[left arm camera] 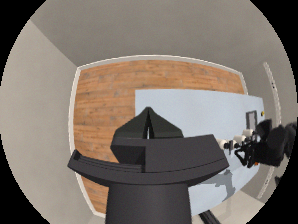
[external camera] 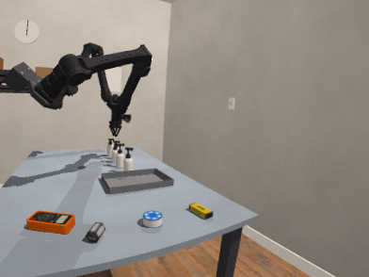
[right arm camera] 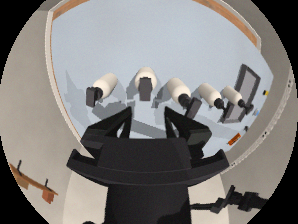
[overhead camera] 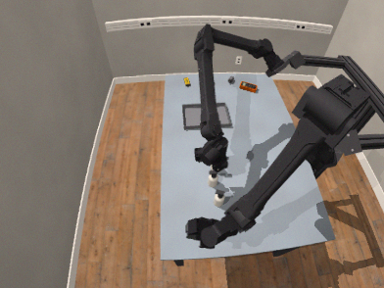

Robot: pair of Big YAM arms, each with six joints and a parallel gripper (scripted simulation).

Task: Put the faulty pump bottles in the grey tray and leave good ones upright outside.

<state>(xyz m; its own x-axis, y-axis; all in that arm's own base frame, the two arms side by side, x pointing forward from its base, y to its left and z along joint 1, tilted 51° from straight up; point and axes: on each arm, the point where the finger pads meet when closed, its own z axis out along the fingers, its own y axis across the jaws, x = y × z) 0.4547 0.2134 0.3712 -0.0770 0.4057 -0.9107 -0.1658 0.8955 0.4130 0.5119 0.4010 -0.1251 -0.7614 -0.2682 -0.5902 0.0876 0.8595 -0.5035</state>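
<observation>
The grey tray lies 2 cm behind my right hand, 48 cm to the right of it and 16 cm below it. The rest, counted from my right hand: blue-and-white roll (10 cm behind, 84 cm to the right, 15 cm below); yellow tool (8 cm ahead, 86 cm to the right, 16 cm below); orange multimeter (39 cm behind, 76 cm to the right, 15 cm below).
</observation>
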